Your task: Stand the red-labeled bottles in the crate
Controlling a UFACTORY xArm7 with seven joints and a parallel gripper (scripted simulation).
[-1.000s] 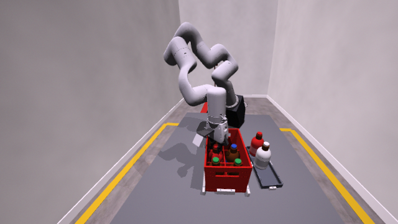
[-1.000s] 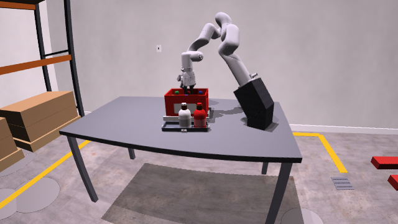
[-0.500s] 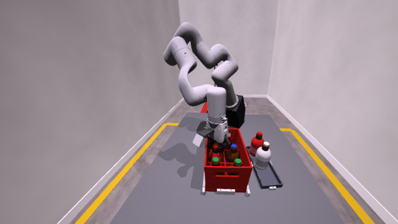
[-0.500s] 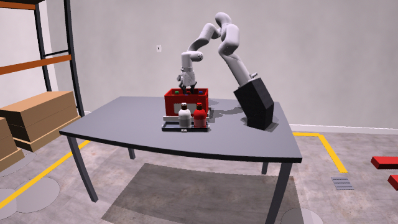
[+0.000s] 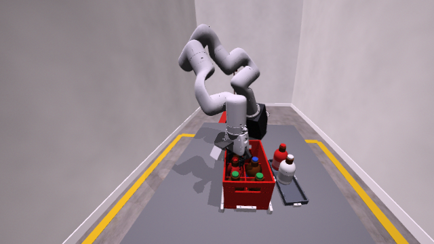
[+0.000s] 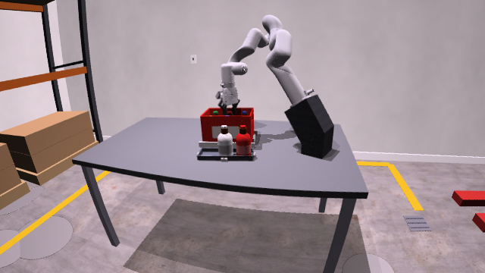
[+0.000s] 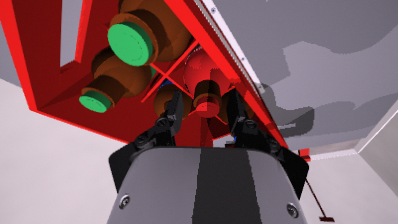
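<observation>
Right now the red crate is 40 mm to the left of my hand and 80 mm below it. Round my hand: white bottle 250 mm to the left, 70 mm below; dark tray 260 mm to the left, 150 mm below.
</observation>
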